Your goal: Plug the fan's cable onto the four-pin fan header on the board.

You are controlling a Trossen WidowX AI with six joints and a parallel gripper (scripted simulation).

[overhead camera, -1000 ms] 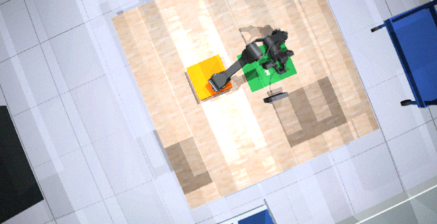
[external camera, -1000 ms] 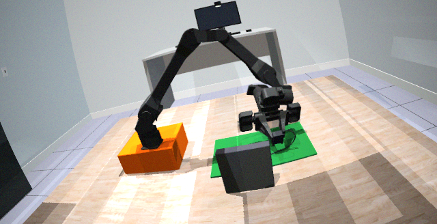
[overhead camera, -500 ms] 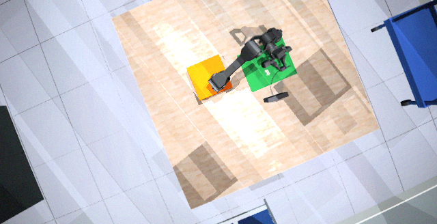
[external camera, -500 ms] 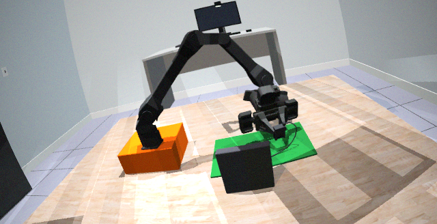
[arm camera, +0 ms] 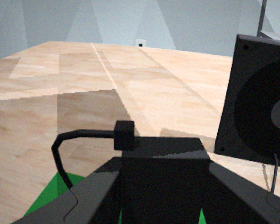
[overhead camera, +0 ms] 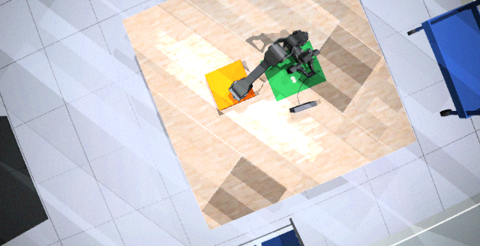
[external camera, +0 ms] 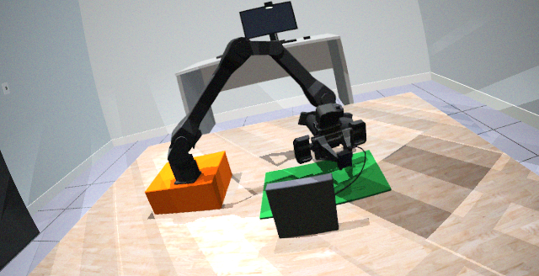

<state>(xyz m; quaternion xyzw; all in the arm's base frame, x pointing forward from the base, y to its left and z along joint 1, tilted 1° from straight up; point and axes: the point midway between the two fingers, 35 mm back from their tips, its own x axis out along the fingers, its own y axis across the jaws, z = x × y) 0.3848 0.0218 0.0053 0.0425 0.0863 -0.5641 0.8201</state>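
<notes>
The green board lies 10 cm below my gripper tip, 6 cm to the left of it and 6 cm behind it. From my gripper tip the other things lie so: black plug (1 cm to the left, 1 cm below); then dark square fan (14 cm to the right, 8 cm behind, 2 cm below).
</notes>
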